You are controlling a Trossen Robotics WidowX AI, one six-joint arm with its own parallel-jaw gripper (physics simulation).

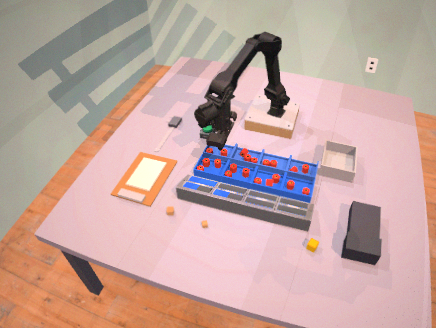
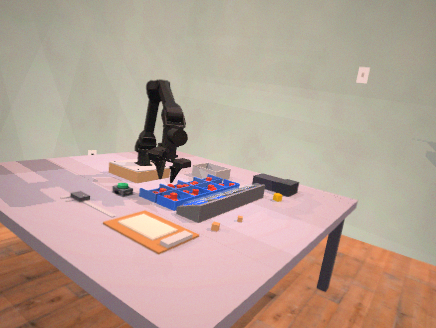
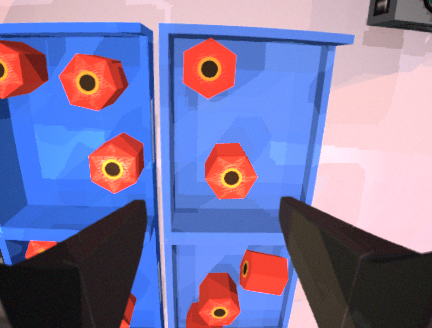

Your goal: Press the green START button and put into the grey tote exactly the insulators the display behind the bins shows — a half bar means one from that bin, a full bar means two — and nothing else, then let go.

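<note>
My gripper (image 1: 217,144) (image 2: 167,179) (image 3: 213,208) is partly open and empty, pointing down above the rear-left blue bin (image 3: 257,32). Two red insulators (image 3: 209,68) (image 3: 231,172) stand in that bin; the nearer one is ahead of the gap between the fingertips. The neighbouring bins hold more insulators. The grey display (image 1: 245,209) (image 2: 225,206) shows a long blue bar in its leftmost window and a half bar in the second; the other two show no blue bar. The green START button (image 1: 207,129) (image 2: 123,185) is left of the bins. The grey tote (image 1: 341,172) holds no visible insulator.
An orange clipboard (image 1: 120,187) (image 2: 115,226), a dark block (image 1: 362,232) (image 2: 275,184), two small orange cubes (image 1: 170,211) (image 1: 204,224) and a yellow cube (image 1: 312,244) (image 2: 277,197) lie on the table. A small grey device (image 1: 175,121) (image 2: 80,196) lies beyond the button.
</note>
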